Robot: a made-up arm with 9 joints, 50 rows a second.
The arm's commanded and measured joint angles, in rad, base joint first. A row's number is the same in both.
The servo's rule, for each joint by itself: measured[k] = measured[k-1] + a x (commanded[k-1-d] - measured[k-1]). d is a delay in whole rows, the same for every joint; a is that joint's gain. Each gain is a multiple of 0.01, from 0.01 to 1. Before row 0 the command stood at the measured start. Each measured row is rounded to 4 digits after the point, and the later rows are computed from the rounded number. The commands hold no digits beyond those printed.
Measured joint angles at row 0:
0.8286 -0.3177 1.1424 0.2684 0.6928 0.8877 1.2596 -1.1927 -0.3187
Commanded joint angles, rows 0 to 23:
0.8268 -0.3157 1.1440 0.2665 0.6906 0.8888 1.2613 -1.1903 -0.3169
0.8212 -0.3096 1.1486 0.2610 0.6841 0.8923 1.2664 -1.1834 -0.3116
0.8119 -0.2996 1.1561 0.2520 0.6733 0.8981 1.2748 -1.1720 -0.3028
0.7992 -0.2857 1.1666 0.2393 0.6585 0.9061 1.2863 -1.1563 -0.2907
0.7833 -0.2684 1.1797 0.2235 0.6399 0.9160 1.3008 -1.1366 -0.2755
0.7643 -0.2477 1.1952 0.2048 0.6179 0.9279 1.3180 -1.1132 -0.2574
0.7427 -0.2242 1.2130 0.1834 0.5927 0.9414 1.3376 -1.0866 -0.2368
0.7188 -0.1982 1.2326 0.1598 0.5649 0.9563 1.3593 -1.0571 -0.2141
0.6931 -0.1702 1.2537 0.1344 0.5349 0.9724 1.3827 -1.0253 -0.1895
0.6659 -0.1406 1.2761 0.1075 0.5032 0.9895 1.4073 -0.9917 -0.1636
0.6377 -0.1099 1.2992 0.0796 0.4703 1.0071 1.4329 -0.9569 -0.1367
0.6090 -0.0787 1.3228 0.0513 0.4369 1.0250 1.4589 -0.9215 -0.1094
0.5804 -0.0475 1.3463 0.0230 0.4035 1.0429 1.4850 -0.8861 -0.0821
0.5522 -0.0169 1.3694 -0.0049 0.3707 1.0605 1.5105 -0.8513 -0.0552
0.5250 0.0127 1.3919 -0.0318 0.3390 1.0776 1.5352 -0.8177 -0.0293
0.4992 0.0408 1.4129 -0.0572 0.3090 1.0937 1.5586 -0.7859 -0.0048
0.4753 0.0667 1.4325 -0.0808 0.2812 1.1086 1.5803 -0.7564 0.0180
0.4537 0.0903 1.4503 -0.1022 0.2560 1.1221 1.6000 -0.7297 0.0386
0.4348 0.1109 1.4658 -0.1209 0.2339 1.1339 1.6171 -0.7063 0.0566
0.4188 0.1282 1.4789 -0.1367 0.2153 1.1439 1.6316 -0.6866 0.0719
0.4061 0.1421 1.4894 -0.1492 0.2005 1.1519 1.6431 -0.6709 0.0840
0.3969 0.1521 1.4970 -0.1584 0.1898 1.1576 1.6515 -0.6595 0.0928
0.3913 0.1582 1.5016 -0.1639 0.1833 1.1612 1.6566 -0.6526 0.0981
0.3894 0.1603 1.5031 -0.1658 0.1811 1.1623 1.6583 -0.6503 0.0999
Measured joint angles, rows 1 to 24:
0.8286 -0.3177 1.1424 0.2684 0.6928 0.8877 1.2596 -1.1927 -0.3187
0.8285 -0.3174 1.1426 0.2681 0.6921 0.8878 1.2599 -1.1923 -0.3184
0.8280 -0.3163 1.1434 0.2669 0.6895 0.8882 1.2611 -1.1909 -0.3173
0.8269 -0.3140 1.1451 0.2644 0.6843 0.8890 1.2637 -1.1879 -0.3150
0.8250 -0.3100 1.1479 0.2601 0.6760 0.8904 1.2680 -1.1828 -0.3111
0.8221 -0.3042 1.1520 0.2539 0.6644 0.8924 1.2742 -1.1754 -0.3054
0.8181 -0.2963 1.1576 0.2456 0.6495 0.8952 1.2825 -1.1654 -0.2977
0.8128 -0.2862 1.1648 0.2350 0.6313 0.8989 1.2930 -1.1528 -0.2880
0.8062 -0.2739 1.1736 0.2222 0.6101 0.9035 1.3056 -1.1375 -0.2762
0.7983 -0.2594 1.1840 0.2073 0.5860 0.9090 1.3202 -1.1195 -0.2623
0.7890 -0.2428 1.1960 0.1903 0.5595 0.9154 1.3367 -1.0991 -0.2465
0.7784 -0.2242 1.2094 0.1715 0.5310 0.9227 1.3550 -1.0763 -0.2289
0.7665 -0.2038 1.2241 0.1511 0.5009 0.9309 1.3747 -1.0515 -0.2098
0.7535 -0.1819 1.2400 0.1293 0.4697 0.9399 1.3957 -1.0250 -0.1894
0.7394 -0.1588 1.2568 0.1065 0.4380 0.9495 1.4175 -0.9972 -0.1679
0.7244 -0.1348 1.2744 0.0830 0.4063 0.9597 1.4399 -0.9685 -0.1457
0.7086 -0.1102 1.2924 0.0592 0.3752 0.9704 1.4625 -0.9393 -0.1232
0.6923 -0.0854 1.3106 0.0354 0.3451 0.9815 1.4849 -0.9100 -0.1006
0.6756 -0.0608 1.3288 0.0120 0.3166 0.9927 1.5068 -0.8812 -0.0783
0.6587 -0.0368 1.3466 -0.0106 0.2901 1.0040 1.5278 -0.8532 -0.0567
0.6419 -0.0137 1.3638 -0.0320 0.2662 1.0152 1.5475 -0.8265 -0.0361
0.6254 0.0081 1.3801 -0.0519 0.2452 1.0261 1.5657 -0.8016 -0.0169
0.6094 0.0283 1.3953 -0.0700 0.2275 1.0366 1.5820 -0.7789 0.0007
0.5941 0.0465 1.4091 -0.0860 0.2134 1.0466 1.5962 -0.7587 0.0163
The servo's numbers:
d 1
a 0.07 0.14 0.13 0.17 0.32 0.08 0.19 0.16 0.16

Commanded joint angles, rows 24 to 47:
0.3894 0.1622 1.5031 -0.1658 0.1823 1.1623 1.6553 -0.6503 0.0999
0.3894 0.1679 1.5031 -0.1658 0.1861 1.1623 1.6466 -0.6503 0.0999
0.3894 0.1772 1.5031 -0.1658 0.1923 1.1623 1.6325 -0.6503 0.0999
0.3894 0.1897 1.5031 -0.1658 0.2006 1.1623 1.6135 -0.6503 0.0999
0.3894 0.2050 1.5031 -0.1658 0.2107 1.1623 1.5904 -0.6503 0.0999
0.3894 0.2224 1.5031 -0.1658 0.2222 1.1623 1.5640 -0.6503 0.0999
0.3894 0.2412 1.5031 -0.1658 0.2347 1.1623 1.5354 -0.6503 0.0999
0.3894 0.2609 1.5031 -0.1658 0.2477 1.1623 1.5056 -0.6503 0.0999
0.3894 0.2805 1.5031 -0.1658 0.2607 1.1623 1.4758 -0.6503 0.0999
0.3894 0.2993 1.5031 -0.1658 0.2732 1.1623 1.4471 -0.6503 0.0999
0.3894 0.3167 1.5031 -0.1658 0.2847 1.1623 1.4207 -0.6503 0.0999
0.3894 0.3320 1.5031 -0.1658 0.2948 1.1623 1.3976 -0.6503 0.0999
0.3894 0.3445 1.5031 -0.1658 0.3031 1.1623 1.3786 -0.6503 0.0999
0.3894 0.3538 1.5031 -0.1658 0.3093 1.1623 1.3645 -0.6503 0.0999
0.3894 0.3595 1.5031 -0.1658 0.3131 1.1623 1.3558 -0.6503 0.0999
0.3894 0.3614 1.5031 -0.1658 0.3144 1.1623 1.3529 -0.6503 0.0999
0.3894 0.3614 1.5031 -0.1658 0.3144 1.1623 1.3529 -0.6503 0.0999
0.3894 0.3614 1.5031 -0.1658 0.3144 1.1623 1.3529 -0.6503 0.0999
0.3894 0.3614 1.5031 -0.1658 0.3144 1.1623 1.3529 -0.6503 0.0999
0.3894 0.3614 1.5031 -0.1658 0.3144 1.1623 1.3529 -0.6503 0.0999
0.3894 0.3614 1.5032 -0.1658 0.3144 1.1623 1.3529 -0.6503 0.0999
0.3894 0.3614 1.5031 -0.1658 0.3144 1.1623 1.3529 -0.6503 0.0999
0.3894 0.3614 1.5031 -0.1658 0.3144 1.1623 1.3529 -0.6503 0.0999
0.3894 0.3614 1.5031 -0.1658 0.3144 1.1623 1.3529 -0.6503 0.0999
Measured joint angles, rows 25 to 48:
0.5798 0.0624 1.4213 -0.0996 0.2031 1.0559 1.6080 -0.7414 0.0297
0.5665 0.0764 1.4319 -0.1109 0.1964 1.0644 1.6170 -0.7268 0.0409
0.5541 0.0892 1.4412 -0.1202 0.1931 1.0722 1.6226 -0.7146 0.0503
0.5426 0.1015 1.4492 -0.1280 0.1928 1.0794 1.6245 -0.7043 0.0582
0.5319 0.1138 1.4562 -0.1344 0.1953 1.0860 1.6224 -0.6957 0.0649
0.5219 0.1266 1.4623 -0.1397 0.2002 1.0921 1.6163 -0.6884 0.0705
0.5126 0.1400 1.4676 -0.1441 0.2072 1.0977 1.6064 -0.6823 0.0752
0.5040 0.1542 1.4722 -0.1478 0.2160 1.1029 1.5929 -0.6772 0.0792
0.4960 0.1691 1.4762 -0.1509 0.2261 1.1077 1.5763 -0.6729 0.0825
0.4885 0.1847 1.4797 -0.1534 0.2372 1.1121 1.5572 -0.6693 0.0853
0.4816 0.2007 1.4827 -0.1555 0.2487 1.1161 1.5363 -0.6663 0.0876
0.4751 0.2169 1.4854 -0.1573 0.2602 1.1198 1.5143 -0.6637 0.0896
0.4691 0.2330 1.4877 -0.1587 0.2713 1.1232 1.4921 -0.6616 0.0912
0.4635 0.2486 1.4897 -0.1599 0.2815 1.1263 1.4705 -0.6598 0.0926
0.4583 0.2633 1.4914 -0.1609 0.2904 1.1292 1.4504 -0.6583 0.0938
0.4535 0.2768 1.4929 -0.1617 0.2977 1.1318 1.4324 -0.6570 0.0948
0.4490 0.2886 1.4942 -0.1624 0.3030 1.1342 1.4173 -0.6559 0.0956
0.4448 0.2988 1.4954 -0.1630 0.3066 1.1364 1.4051 -0.6550 0.0963
0.4409 0.3076 1.4964 -0.1635 0.3091 1.1385 1.3952 -0.6542 0.0969
0.4373 0.3151 1.4973 -0.1639 0.3108 1.1404 1.3872 -0.6536 0.0974
0.4339 0.3216 1.4981 -0.1642 0.3120 1.1422 1.3807 -0.6531 0.0978
0.4308 0.3272 1.4988 -0.1645 0.3128 1.1438 1.3754 -0.6527 0.0981
0.4279 0.3320 1.4994 -0.1647 0.3133 1.1453 1.3711 -0.6523 0.0984
0.4252 0.3361 1.4999 -0.1649 0.3137 1.1467 1.3676 -0.6520 0.0986

